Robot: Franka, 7 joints.
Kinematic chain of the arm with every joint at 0, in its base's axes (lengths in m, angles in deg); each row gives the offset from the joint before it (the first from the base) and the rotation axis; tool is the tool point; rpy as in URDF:
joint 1: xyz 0 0 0.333 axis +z
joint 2: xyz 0 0 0 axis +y
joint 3: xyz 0 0 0.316 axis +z
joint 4: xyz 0.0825 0 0 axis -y
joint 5: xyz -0.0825 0 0.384 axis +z
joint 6: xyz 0 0 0 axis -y
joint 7: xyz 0.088 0 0 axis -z
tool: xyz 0 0 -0.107 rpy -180 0 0
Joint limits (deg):
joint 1: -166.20..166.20
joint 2: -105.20..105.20
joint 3: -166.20..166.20
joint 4: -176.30..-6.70
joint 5: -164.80..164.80
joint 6: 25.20..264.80
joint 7: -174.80..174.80
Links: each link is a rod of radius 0.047 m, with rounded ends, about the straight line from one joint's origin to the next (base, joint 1, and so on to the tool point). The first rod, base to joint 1, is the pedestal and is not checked.
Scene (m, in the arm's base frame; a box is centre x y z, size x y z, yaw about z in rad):
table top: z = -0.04
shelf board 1: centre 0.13 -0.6 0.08 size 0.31 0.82 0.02 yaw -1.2
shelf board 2: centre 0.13 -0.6 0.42 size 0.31 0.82 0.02 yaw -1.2
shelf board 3: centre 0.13 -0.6 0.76 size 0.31 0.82 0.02 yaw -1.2
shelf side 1: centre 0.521 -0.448 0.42 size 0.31 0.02 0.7 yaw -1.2
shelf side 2: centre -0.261 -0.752 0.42 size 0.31 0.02 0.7 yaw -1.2
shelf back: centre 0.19 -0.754 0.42 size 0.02 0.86 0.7 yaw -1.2
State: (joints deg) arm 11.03 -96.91 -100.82 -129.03 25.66 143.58 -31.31
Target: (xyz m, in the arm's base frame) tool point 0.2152 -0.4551 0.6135
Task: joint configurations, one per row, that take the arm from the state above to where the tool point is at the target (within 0.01 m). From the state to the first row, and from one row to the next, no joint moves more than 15 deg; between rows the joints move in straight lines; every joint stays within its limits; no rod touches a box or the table.
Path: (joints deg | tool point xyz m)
1: -1.88 -91.74 -103.60 -139.13 24.92 137.77 -31.31 | 0.0170 -0.4700 0.2233
2: -14.79 -86.57 -106.37 -149.23 24.17 131.95 -31.31 | -0.0099 -0.4004 0.2216
3: -27.71 -81.39 -109.15 -159.33 23.43 126.14 -31.31 | -0.0194 -0.3288 0.2217
4: -19.00 -85.00 -97.02 -157.51 23.80 126.42 -31.31 | 0.0260 -0.3554 0.2940
5: -10.30 -88.60 -84.90 -155.69 24.18 126.71 -31.31 | 0.0729 -0.3598 0.3738
6: -1.60 -92.20 -72.77 -153.87 24.55 126.99 -31.31 | 0.1122 -0.3416 0.4568
7: 7.11 -95.80 -60.64 -152.06 24.92 127.28 -31.31 | 0.1356 -0.3040 0.5384
8: 15.81 -99.40 -48.52 -150.24 25.30 127.56 -31.31 | 0.1369 -0.2536 0.6135
9: 23.91 -90.14 -55.09 -136.68 25.33 134.88 -31.31 | 0.1756 -0.3594 0.6191
10: 32.01 -80.87 -61.67 -123.13 25.37 142.21 -31.31 | 0.2152 -0.4551 0.6135

